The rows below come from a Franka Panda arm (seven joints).
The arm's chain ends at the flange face. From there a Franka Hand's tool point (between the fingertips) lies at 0.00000 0.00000 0.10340 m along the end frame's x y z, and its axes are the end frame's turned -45 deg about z.
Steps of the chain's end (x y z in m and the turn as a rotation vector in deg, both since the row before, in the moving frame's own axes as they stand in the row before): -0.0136, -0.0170, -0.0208, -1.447, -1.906, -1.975; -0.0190, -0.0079, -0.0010, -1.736, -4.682, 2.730; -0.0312, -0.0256, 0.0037, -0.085, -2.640, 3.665; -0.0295, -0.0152, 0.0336, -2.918, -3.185, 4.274
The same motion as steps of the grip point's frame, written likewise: -0.0019, -0.0221, -0.0209, 0.325, -2.371, -1.975; -0.0159, -0.0230, -0.0014, 2.083, -4.538, 2.730; -0.0073, -0.0435, 0.0036, 1.807, -1.927, 3.665; -0.0179, -0.0322, 0.0333, 0.189, -4.315, 4.274
